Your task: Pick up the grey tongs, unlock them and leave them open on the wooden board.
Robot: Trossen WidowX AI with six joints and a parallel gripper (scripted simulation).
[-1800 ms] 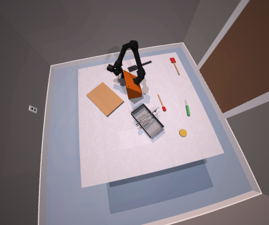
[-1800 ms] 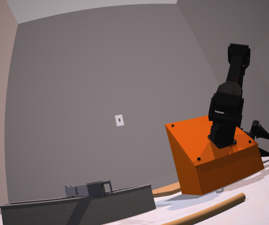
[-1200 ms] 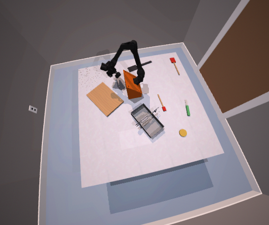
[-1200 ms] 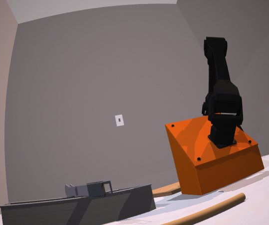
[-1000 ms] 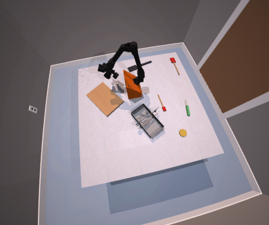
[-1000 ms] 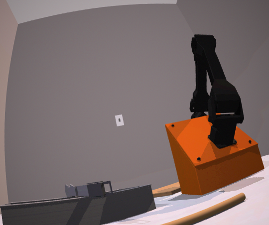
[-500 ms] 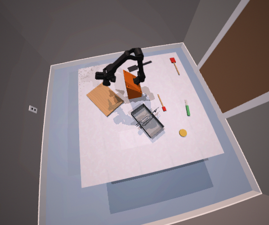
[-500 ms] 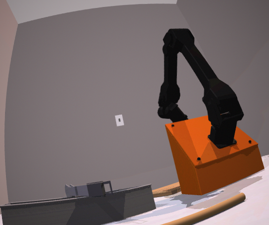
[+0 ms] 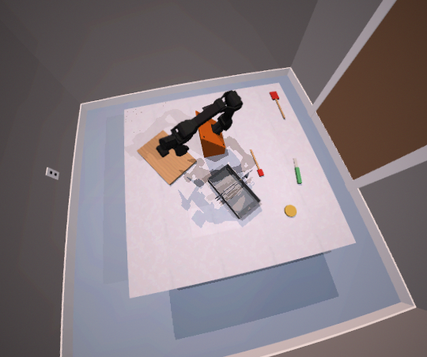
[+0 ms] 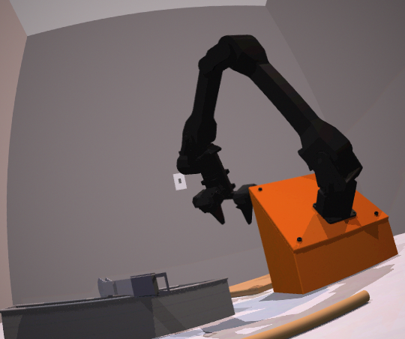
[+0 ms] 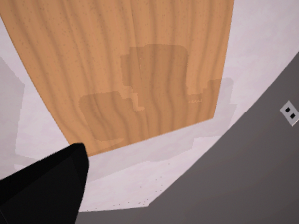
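My gripper tip is now 28 cm short of the roasting tin, 33 cm to the right of it and 16 cm above it. The rest, counted from my gripper tip: black spatula (43 cm behind, 40 cm to the left, 18 cm below); then wooden board (6 cm behind, 6 cm to the right, 18 cm below).
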